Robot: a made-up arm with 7 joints. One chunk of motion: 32 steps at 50 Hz.
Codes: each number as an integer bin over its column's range. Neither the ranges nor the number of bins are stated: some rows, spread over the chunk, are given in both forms.
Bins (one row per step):
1: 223 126 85 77 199 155 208
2: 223 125 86 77 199 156 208
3: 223 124 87 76 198 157 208
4: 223 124 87 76 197 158 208
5: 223 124 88 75 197 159 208
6: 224 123 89 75 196 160 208
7: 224 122 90 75 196 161 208
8: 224 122 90 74 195 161 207
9: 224 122 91 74 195 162 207
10: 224 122 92 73 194 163 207
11: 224 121 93 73 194 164 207
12: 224 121 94 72 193 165 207
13: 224 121 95 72 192 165 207
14: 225 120 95 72 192 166 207
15: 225 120 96 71 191 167 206
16: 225 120 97 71 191 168 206
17: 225 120 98 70 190 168 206
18: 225 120 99 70 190 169 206
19: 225 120 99 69 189 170 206
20: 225 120 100 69 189 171 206
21: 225 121 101 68 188 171 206
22: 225 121 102 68 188 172 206
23: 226 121 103 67 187 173 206
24: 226 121 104 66 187 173 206
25: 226 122 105 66 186 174 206
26: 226 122 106 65 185 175 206
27: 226 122 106 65 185 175 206
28: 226 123 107 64 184 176 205
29: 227 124 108 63 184 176 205
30: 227 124 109 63 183 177 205
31: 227 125 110 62 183 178 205
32: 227 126 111 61 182 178 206
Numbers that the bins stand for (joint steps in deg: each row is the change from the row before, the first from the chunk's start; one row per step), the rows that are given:
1: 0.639 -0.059 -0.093 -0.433 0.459 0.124 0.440
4: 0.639 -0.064 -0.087 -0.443 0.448 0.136 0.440
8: 0.646 -0.069 -0.076 -0.462 0.436 0.148 0.432
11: 0.646 -0.072 -0.066 -0.471 0.431 0.160 0.432
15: 0.654 -0.074 -0.056 -0.491 0.414 0.171 0.424
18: 0.654 -0.074 -0.046 -0.500 0.408 0.179 0.424
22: 0.654 -0.072 -0.036 -0.519 0.396 0.191 0.424
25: 0.661 -0.069 -0.026 -0.538 0.385 0.199 0.424
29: 0.668 -0.064 -0.016 -0.567 0.373 0.207 0.416
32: 0.668 -0.059 -0.006 -0.586 0.362 0.215 0.424
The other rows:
2: 0.639 -0.061 -0.090 -0.433 0.459 0.128 0.440
3: 0.639 -0.064 -0.087 -0.443 0.454 0.132 0.440
5: 0.639 -0.064 -0.083 -0.452 0.448 0.140 0.440
6: 0.646 -0.066 -0.080 -0.452 0.442 0.144 0.440
7: 0.646 -0.069 -0.076 -0.452 0.442 0.148 0.440
9: 0.646 -0.069 -0.073 -0.462 0.436 0.152 0.432
10: 0.646 -0.069 -0.070 -0.471 0.431 0.156 0.432
12: 0.646 -0.072 -0.063 -0.481 0.425 0.164 0.432
13: 0.646 -0.072 -0.060 -0.481 0.419 0.164 0.432
14: 0.654 -0.074 -0.060 -0.481 0.419 0.167 0.432
16: 0.654 -0.074 -0.053 -0.491 0.414 0.175 0.424
17: 0.654 -0.074 -0.049 -0.500 0.408 0.175 0.424
19: 0.654 -0.074 -0.046 -0.510 0.402 0.183 0.424
20: 0.654 -0.074 -0.043 -0.510 0.402 0.187 0.424
21: 0.654 -0.072 -0.039 -0.519 0.396 0.187 0.424
23: 0.661 -0.072 -0.033 -0.529 0.391 0.195 0.424
24: 0.661 -0.072 -0.029 -0.538 0.391 0.195 0.424
26: 0.661 -0.069 -0.023 -0.548 0.379 0.203 0.424
27: 0.661 -0.069 -0.023 -0.548 0.379 0.203 0.424
28: 0.661 -0.066 -0.019 -0.558 0.373 0.207 0.416
30: 0.668 -0.064 -0.012 -0.567 0.368 0.211 0.416
31: 0.668 -0.061 -0.009 -0.577 0.368 0.215 0.416

